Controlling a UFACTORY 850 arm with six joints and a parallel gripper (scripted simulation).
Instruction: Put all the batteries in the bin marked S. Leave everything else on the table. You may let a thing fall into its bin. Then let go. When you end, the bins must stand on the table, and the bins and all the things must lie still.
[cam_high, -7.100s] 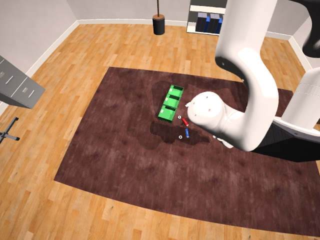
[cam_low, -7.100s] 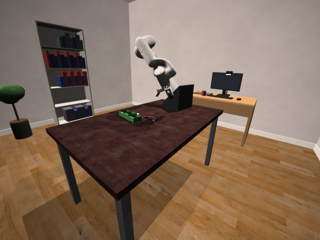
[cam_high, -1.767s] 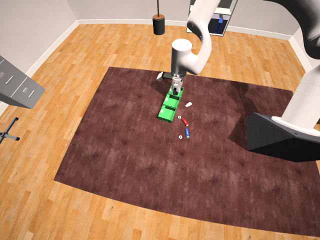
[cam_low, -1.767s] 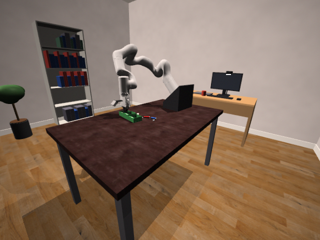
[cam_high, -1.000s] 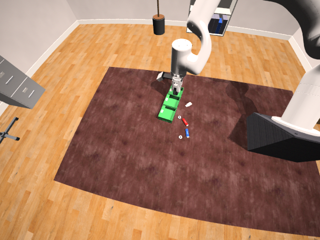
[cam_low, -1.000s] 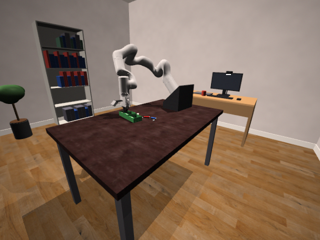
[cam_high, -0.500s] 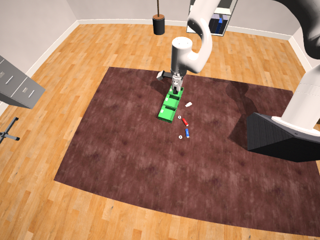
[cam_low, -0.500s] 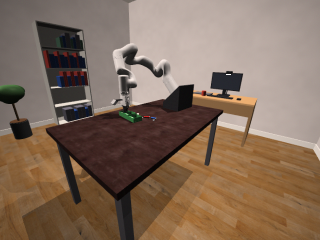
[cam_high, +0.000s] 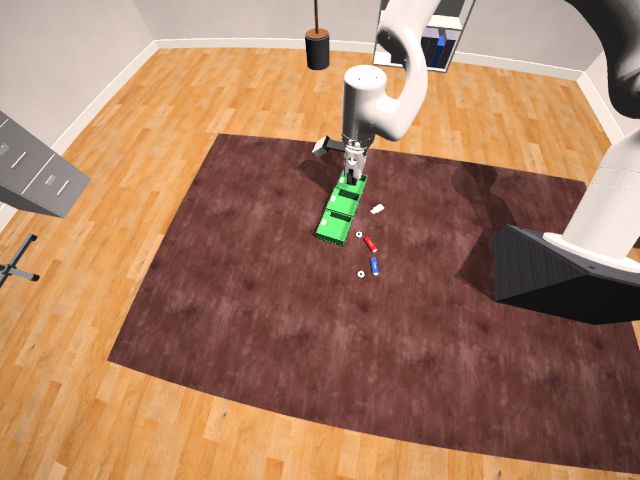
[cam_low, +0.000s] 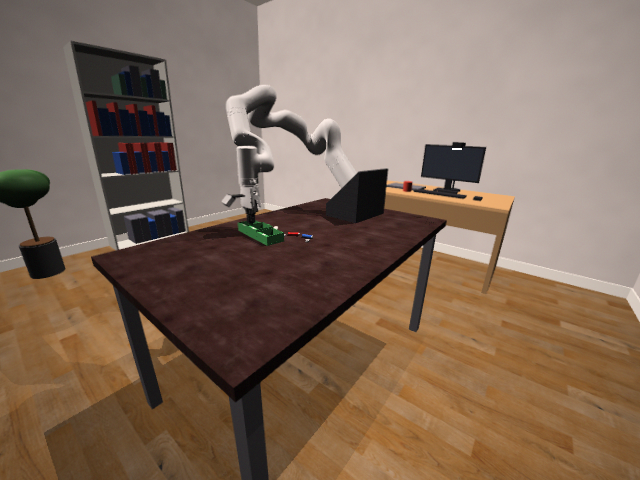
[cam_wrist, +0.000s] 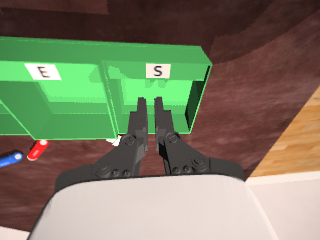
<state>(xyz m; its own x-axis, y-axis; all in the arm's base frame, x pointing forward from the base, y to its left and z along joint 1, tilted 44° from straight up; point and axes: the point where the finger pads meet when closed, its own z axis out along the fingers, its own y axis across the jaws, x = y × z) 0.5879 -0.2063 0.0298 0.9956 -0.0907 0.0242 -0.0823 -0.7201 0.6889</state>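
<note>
My hand is 80 mm to the right of the green bin, 40 mm above it and 10 mm short of it. Also, from my hand: white block: 90 mm behind, 60 mm to the left, 60 mm below; then blue battery: 250 mm to the left, 110 mm behind, 50 mm below; then red battery: 190 mm to the left, 90 mm behind, 50 mm below.
</note>
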